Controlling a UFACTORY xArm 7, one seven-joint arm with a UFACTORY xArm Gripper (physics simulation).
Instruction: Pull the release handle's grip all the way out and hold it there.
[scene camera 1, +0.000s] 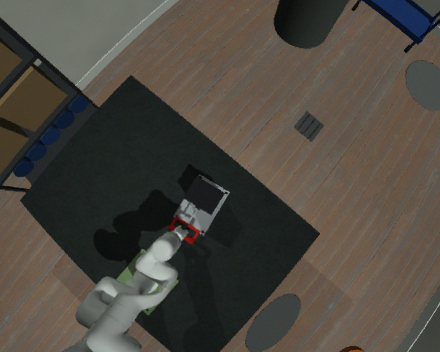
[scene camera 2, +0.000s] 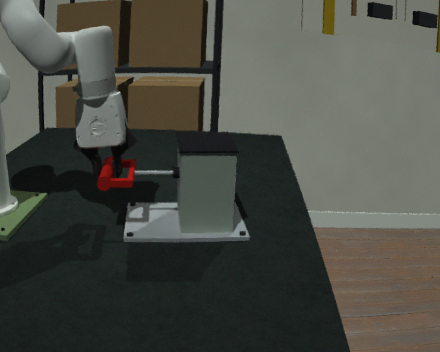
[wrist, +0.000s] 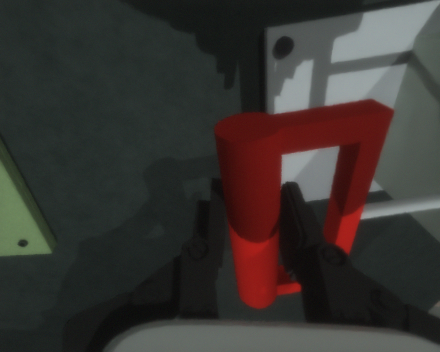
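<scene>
The red release handle (scene camera 1: 191, 239) (scene camera 2: 126, 183) (wrist: 320, 122) is a rectangular frame with a round grip bar (scene camera 2: 105, 175) (wrist: 252, 200) on its side away from the housing. A thin metal rod (scene camera 2: 155, 172) (wrist: 400, 206) runs level from the frame to a black collar on the pale grey-green housing (scene camera 2: 207, 192), with a stretch of rod showing. My gripper (scene camera 2: 107, 172) (wrist: 250, 199) points down and is shut on the grip bar, one finger on the outer side and the other inside the frame opening. In scene camera 1 the fingers are hidden under the arm.
The housing stands on a light base plate (scene camera 1: 212, 217) (scene camera 2: 155, 227) (wrist: 295, 85) with dark bolts, on a dark mat-like surface (scene camera 1: 120, 145) (scene camera 2: 225, 300). The arm's green base plate (scene camera 1: 131, 270) (scene camera 2: 25, 215) (wrist: 20, 215) is beside it. Shelving with cardboard boxes (scene camera 2: 167, 100) stands behind.
</scene>
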